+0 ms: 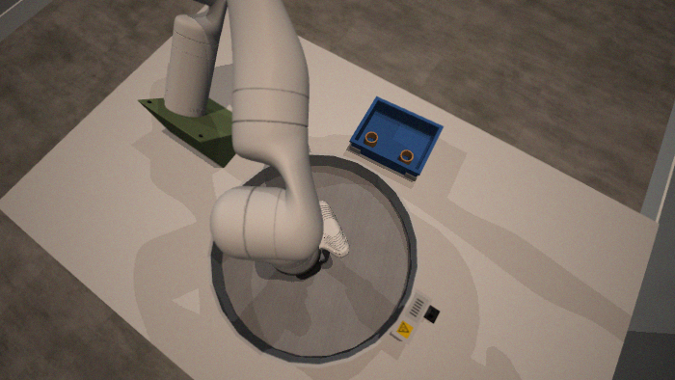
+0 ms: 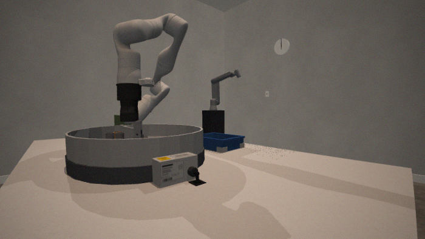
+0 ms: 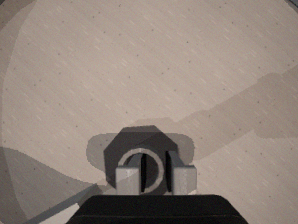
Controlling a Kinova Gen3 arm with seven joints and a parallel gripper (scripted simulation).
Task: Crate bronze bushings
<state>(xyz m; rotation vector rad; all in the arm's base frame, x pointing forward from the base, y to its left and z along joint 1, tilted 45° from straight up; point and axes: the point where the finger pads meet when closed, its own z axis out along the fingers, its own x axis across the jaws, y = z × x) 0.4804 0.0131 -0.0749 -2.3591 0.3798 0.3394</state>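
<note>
Right now the round turning table is 10 mm behind my hand and 30 mm below it. Also, from my hand: blue crate (60 mm behind, 350 mm to the left, 60 mm below).
</note>
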